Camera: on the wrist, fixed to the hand. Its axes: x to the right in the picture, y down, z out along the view.
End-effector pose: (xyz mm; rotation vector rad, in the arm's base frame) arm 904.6 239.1 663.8 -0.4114 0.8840 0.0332
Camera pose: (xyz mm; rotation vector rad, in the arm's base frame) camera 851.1 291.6 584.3 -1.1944 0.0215 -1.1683
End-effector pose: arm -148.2 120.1 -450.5 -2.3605 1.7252 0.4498
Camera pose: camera -215.5 56.0 -393.1 -2.6615 -0.5106 0.6811
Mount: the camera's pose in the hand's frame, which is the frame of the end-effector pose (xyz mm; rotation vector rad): 18.6 85.5 -65.4 -0.2576 -0.3697 -1.5456
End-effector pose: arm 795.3 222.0 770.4 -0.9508 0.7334 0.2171
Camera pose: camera 737.6 216.6 677.8 -1.4241 -0.4957 -0.8719
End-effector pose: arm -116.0 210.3 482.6 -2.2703 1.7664 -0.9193
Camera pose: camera -219.7 184.0 504.5 2.8071 0.2563 0.1749
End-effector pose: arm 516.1 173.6 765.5 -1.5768 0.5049 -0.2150
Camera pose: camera 488.2 106.9 683.6 -1.8948 -1.1086 -1.0049
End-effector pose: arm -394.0 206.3 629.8 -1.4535 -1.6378 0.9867
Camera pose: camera -299.9 235.9 582.9 0.1832 -2.4278 0.0919
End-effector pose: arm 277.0 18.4 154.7 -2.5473 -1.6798 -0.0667
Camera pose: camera 363.7 -4.5 217.0 0.5855 2.7342 -0.0809
